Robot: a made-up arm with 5 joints. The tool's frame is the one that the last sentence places.
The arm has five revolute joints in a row. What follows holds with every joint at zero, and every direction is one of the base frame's.
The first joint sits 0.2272 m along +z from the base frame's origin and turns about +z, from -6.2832 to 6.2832 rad.
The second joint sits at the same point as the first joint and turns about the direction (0, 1, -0.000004), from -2.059 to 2.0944 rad.
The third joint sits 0.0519 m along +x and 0.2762 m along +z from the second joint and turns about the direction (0, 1, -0.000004), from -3.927 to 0.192 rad.
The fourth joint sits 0.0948 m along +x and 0.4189 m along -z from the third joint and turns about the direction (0, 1, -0.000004), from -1.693 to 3.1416 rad.
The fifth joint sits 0.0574 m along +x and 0.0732 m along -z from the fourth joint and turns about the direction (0, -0.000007, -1), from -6.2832 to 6.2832 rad.
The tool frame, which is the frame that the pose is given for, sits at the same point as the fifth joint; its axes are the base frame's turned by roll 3.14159, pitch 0 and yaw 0 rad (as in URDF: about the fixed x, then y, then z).
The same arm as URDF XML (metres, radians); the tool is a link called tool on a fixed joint. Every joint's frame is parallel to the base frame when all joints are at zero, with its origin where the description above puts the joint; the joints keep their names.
<robot name="arm">
  <link name="base"/>
  <link name="link1"/>
  <link name="link2"/>
  <link name="link3"/>
  <link name="link4"/>
  <link name="link5"/>
  <link name="tool"/>
  <joint name="joint 1" type="revolute">
    <parent link="base"/>
    <child link="link1"/>
    <origin xyz="0 0 0.2272"/>
    <axis xyz="0 0 1"/>
    <limit lower="-6.2832" upper="6.2832"/>
  </joint>
  <joint name="joint 2" type="revolute">
    <parent link="link1"/>
    <child link="link2"/>
    <origin xyz="0 0 0"/>
    <axis xyz="0 1 0"/>
    <limit lower="-2.059" upper="2.0944"/>
  </joint>
  <joint name="joint 3" type="revolute">
    <parent link="link2"/>
    <child link="link3"/>
    <origin xyz="0.0519 0 0.2762"/>
    <axis xyz="0 1 0"/>
    <limit lower="-3.927" upper="0.192"/>
  </joint>
  <joint name="joint 4" type="revolute">
    <parent link="link3"/>
    <child link="link4"/>
    <origin xyz="0.0948 0 -0.4189"/>
    <axis xyz="0 1 0"/>
    <limit lower="-1.693" upper="3.1416"/>
  </joint>
  <joint name="joint 5" type="revolute">
    <parent link="link4"/>
    <child link="link5"/>
    <origin xyz="0.0574 0 -0.0732"/>
    <axis xyz="0 0 -1"/>
    <limit lower="-6.2832" upper="6.2832"/>
  </joint>
  <joint name="tool_joint" type="fixed">
    <parent link="link5"/>
    <child link="tool"/>
    <origin xyz="0 0 0" rpy="3.1416 0 0"/>
  </joint>
</robot>

